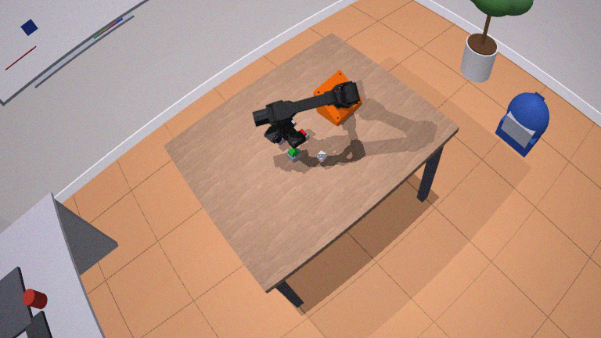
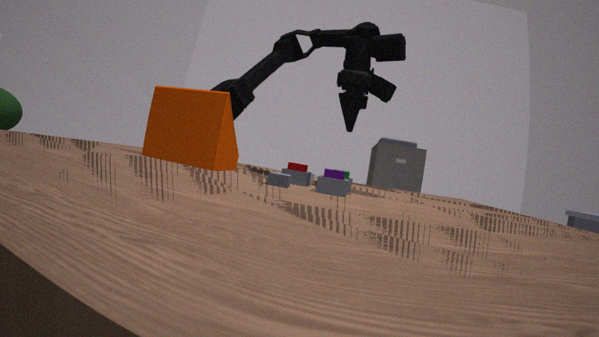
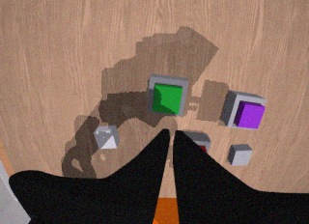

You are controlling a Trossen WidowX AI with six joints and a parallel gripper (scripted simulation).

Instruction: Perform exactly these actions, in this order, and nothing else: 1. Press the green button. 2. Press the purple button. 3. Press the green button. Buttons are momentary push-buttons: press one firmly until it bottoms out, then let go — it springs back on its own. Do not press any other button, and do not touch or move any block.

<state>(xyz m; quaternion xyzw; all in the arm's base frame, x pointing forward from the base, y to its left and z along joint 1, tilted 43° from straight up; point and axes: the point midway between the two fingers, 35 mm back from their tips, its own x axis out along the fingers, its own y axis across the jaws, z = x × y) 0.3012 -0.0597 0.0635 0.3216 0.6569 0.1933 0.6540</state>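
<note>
Right now my gripper tip is 110 mm to the left of the purple button, 90 mm above it and 30 mm past it. From my gripper tip the other things lie so: green button: 90 mm below; red button: 90 mm below, 90 mm behind, 30 mm to the right; white block: 110 mm below, 100 mm to the left, 70 mm behind.
</note>
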